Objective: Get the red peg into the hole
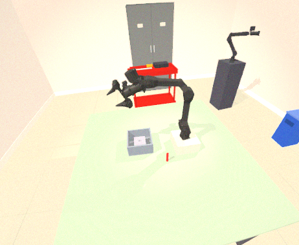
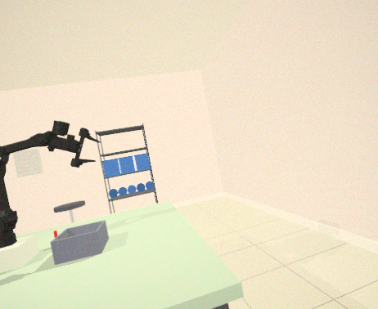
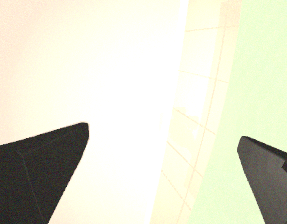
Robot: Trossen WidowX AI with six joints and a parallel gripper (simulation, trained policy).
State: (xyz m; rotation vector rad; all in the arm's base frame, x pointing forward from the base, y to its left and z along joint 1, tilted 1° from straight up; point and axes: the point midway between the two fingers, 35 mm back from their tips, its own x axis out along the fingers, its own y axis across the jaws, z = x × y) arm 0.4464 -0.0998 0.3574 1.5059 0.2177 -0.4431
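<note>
The red peg is 400 mm below my gripper tip, 290 mm behind it and 210 mm to the left of it. Also, from my gripper tip: grey box: 420 mm below, 140 mm behind; plate: 400 mm below, 140 mm behind.
</note>
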